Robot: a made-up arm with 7 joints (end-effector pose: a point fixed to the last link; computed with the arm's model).
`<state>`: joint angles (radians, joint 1 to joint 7).
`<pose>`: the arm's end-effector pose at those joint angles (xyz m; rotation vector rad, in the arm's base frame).
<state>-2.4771 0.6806 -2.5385 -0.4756 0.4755 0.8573 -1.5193</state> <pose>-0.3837 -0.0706 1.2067 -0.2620 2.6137 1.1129</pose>
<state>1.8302 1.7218 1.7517 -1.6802 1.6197 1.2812 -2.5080</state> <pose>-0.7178 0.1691 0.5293 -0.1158 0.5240 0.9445</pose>
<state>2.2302 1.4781 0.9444 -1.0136 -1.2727 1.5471 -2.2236</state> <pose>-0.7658 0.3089 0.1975 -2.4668 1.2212 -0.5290</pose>
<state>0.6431 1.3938 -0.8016 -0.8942 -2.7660 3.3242 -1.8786</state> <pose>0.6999 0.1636 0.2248 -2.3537 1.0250 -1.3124</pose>
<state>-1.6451 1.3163 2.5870 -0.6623 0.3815 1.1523 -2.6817</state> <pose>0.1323 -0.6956 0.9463 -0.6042 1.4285 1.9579</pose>
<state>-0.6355 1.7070 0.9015 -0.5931 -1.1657 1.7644 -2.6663</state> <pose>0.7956 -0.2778 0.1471 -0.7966 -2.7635 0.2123</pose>
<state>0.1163 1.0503 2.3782 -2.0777 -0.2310 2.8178 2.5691</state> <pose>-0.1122 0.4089 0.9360 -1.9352 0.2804 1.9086</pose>
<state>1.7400 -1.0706 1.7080 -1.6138 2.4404 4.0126 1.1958</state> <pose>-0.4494 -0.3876 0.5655 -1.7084 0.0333 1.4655</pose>
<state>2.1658 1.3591 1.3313 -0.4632 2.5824 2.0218 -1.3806</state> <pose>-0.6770 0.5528 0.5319 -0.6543 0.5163 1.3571</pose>
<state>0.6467 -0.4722 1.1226 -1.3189 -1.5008 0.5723 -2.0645</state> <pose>-0.2586 0.4171 1.0446 0.6360 1.6301 -0.4585</pose>
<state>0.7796 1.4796 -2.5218 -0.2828 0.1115 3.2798 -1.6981</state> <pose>0.5750 0.5624 0.5322 -1.0021 0.9131 -0.2119</pose>
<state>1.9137 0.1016 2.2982 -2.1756 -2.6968 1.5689 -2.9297</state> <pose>-0.2986 -0.5364 0.5160 -0.2532 -0.7355 1.1238</pose>
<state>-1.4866 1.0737 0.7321 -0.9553 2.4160 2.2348 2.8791</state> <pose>0.3707 -0.7486 0.4084 1.0566 -0.2510 1.8127</pose>
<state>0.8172 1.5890 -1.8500 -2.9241 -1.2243 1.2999 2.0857</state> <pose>0.0216 -0.3829 0.5435 -0.6021 -0.3613 -0.0877</pose>
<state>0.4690 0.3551 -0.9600 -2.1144 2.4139 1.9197 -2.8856</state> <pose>0.5321 -0.3087 0.3712 1.8726 0.7711 2.2017</pose>
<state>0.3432 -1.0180 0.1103 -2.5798 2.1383 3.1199 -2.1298</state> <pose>0.2939 0.0724 0.7162 -1.9852 -0.5140 -2.0547</pose>
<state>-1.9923 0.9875 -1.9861 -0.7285 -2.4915 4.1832 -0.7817</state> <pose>-0.4614 -0.3305 0.8753 -1.6369 -0.8354 0.9915</pose>
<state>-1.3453 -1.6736 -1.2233 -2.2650 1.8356 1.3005 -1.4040</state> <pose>-0.5423 -0.1036 0.6590 0.1725 0.8155 2.5578</pose>
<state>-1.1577 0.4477 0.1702 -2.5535 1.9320 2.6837 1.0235</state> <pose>0.1409 -0.3181 0.1351 1.0041 2.3845 0.3234</pose>
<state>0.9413 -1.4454 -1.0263 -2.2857 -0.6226 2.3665 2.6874</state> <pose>0.4045 -0.2854 0.7804 -0.5000 1.9084 0.3858</pose>
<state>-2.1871 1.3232 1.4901 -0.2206 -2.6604 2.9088 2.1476</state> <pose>-0.3176 -0.7194 0.6587 -0.0043 -1.6354 1.5436</pose>
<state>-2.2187 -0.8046 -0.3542 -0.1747 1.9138 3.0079 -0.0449</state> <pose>0.2450 0.4989 1.0293 0.3277 0.7567 2.3144</pose>
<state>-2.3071 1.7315 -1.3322 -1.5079 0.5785 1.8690 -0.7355</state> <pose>-0.7530 0.1114 0.2262 -0.4066 2.1969 1.0605</pose>
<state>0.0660 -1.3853 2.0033 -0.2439 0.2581 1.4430 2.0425</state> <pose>-0.8800 0.0489 0.5468 -2.1838 -0.9878 -0.6802</pose>
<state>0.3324 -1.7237 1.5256 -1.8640 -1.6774 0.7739 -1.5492</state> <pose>-0.4388 0.5257 0.4912 0.8831 -0.2212 0.1515</pose>
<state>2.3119 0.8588 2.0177 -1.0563 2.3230 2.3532 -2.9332</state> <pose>-0.6009 -0.0804 0.9835 -0.1392 -0.1638 0.9271</pose>
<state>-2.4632 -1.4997 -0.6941 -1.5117 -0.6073 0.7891 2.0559</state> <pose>-0.0045 0.5498 0.9239 2.5007 1.1939 -0.8009</pose>
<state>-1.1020 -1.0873 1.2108 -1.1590 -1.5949 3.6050 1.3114</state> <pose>0.1936 0.6165 0.7757 0.6893 1.7489 1.8542</pose>
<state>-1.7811 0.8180 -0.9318 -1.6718 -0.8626 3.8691 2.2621</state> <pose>-0.4950 -0.4335 0.4440 -0.0485 -2.2276 1.2454</pose>
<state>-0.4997 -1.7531 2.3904 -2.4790 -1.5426 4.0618 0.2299</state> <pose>0.1645 0.1948 0.0940 -0.1248 2.6110 -0.8830</pose>
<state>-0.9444 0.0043 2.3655 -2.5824 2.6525 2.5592 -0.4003</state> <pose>0.0933 0.3905 0.2784 -1.9527 0.7629 0.6411</pose>
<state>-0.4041 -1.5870 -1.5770 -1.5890 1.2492 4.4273 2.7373</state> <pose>-0.5539 -0.2965 0.4031 2.0125 -1.8885 -0.2447</pose>
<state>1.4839 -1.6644 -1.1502 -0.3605 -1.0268 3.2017 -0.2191</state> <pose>-0.0076 -0.8131 0.4709 0.8973 -1.6287 1.9364</pose>
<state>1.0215 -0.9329 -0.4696 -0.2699 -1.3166 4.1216 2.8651</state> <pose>-0.2898 -0.4525 0.9380 0.4567 -0.8719 -1.2234</pose>
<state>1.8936 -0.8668 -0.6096 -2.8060 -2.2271 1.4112 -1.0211</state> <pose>0.0941 0.4240 0.5149 0.0837 1.3614 0.1554</pose>
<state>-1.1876 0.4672 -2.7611 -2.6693 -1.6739 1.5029 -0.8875</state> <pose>-0.3131 0.3583 0.4490 -0.4556 1.2254 0.6516</pose>
